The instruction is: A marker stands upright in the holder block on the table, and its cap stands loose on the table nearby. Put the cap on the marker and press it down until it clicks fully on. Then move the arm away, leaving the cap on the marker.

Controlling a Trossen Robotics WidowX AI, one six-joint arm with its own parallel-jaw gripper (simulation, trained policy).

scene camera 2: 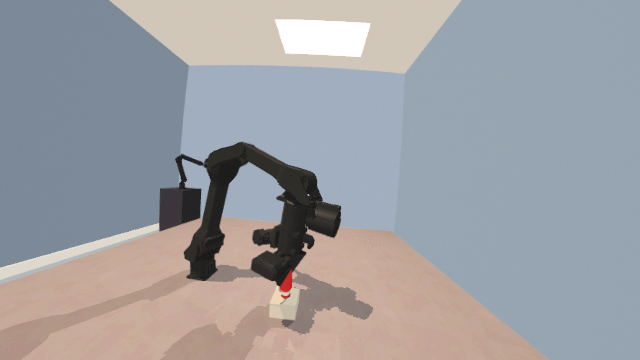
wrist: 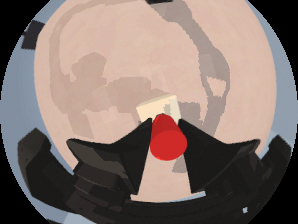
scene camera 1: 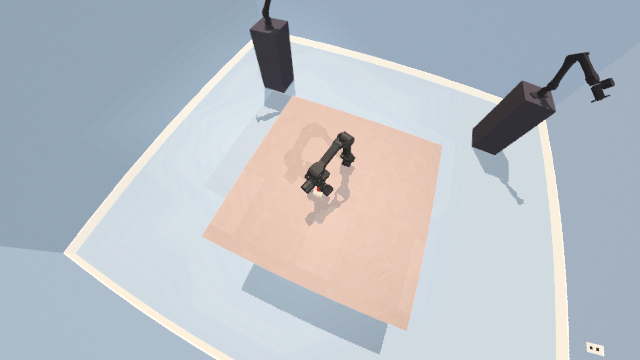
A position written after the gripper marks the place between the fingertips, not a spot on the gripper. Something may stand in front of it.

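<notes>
We can see a red cap (wrist: 167, 142) here. There's the gripper (scene camera 2: 282, 281) as well, and the wrist view also shows the gripper (wrist: 165, 121).
</notes>
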